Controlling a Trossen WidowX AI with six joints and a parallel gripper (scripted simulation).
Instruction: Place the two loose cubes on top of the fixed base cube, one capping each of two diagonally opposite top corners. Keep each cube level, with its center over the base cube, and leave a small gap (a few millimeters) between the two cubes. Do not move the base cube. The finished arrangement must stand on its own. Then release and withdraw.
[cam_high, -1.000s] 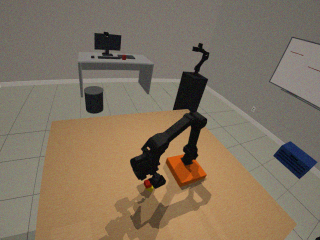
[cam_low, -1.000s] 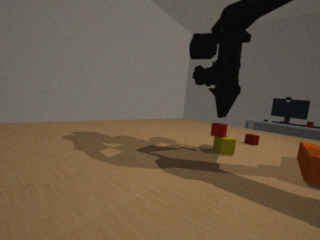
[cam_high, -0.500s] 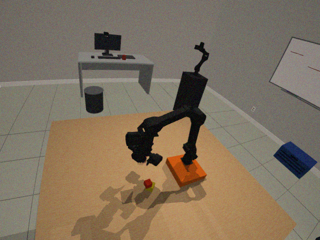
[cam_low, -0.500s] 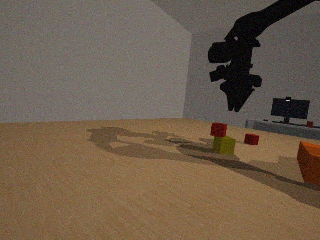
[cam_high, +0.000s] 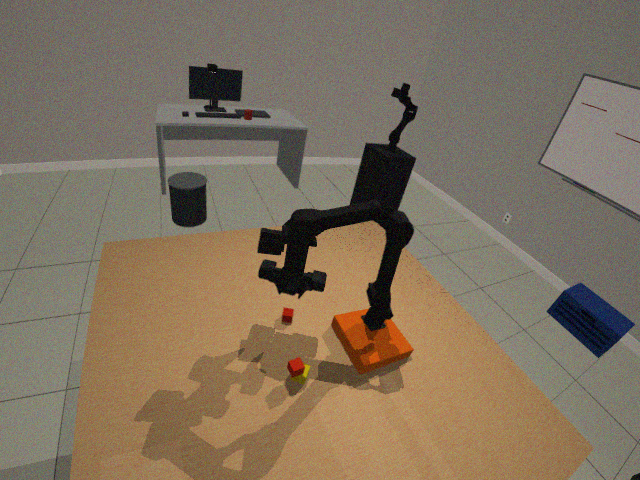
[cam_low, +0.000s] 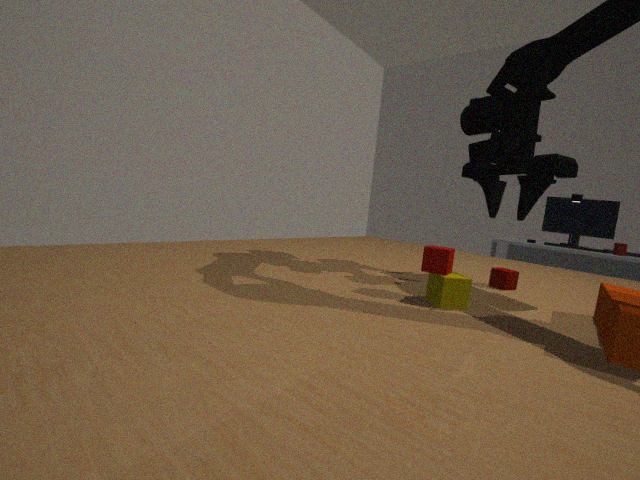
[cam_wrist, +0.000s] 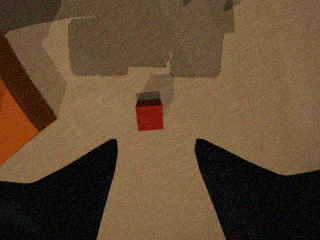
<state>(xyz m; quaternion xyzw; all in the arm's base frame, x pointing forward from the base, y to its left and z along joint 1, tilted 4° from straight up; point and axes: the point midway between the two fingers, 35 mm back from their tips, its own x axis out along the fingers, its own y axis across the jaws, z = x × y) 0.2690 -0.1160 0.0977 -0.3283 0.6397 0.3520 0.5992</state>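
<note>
My gripper tip is now 10 mm past the red cube, 10 mm to the left of it and 110 mm above it. Round my gripper tip: yellow base cube 30 mm ahead, 190 mm to the left, 100 mm below.
</note>
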